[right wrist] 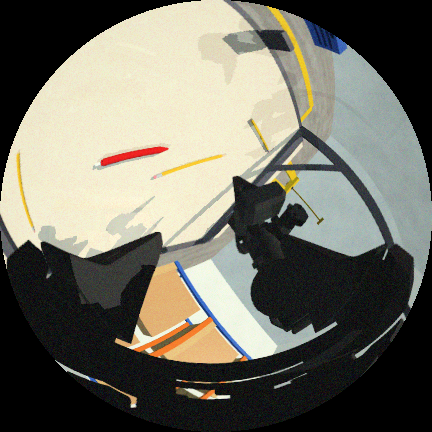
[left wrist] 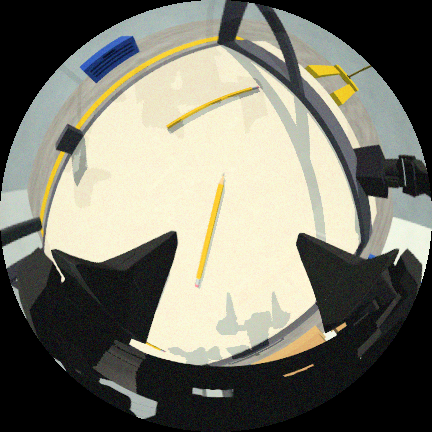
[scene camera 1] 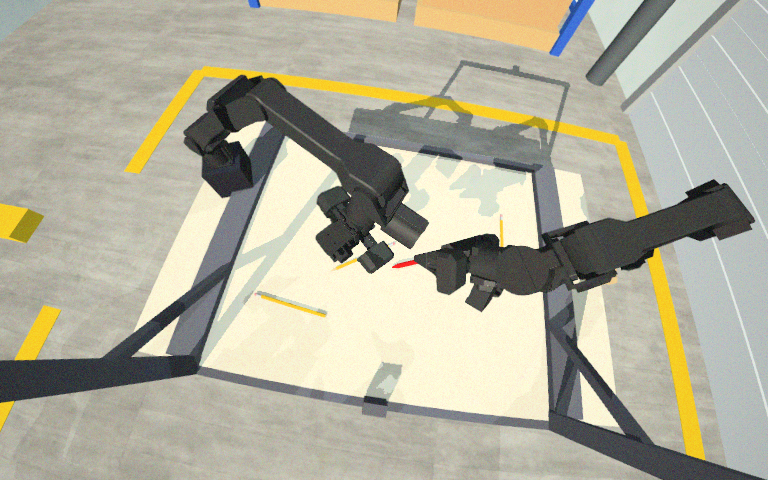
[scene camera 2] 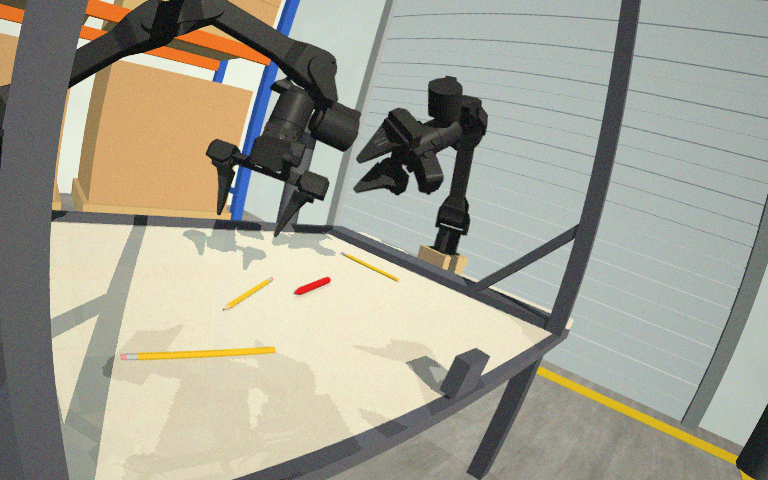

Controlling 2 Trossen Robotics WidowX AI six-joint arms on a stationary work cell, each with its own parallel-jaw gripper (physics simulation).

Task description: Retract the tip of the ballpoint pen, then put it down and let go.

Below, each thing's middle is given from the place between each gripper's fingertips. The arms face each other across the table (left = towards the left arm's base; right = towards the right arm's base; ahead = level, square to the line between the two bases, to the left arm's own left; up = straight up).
Now: left hand 32 cm past the grey block [scene camera 2: 466, 368], 15 cm to the left of it and 8 cm above it. Round my left hand: tan block [scene camera 2: 454, 263]: 68 cm to the right, 15 cm ahead, 9 cm below.
Right now the grey block is 30 cm behind my right hand, 18 cm below it and 2 cm to the left of it. Round my right hand: tan block 51 cm to the right, 19 cm below, 17 cm ahead.
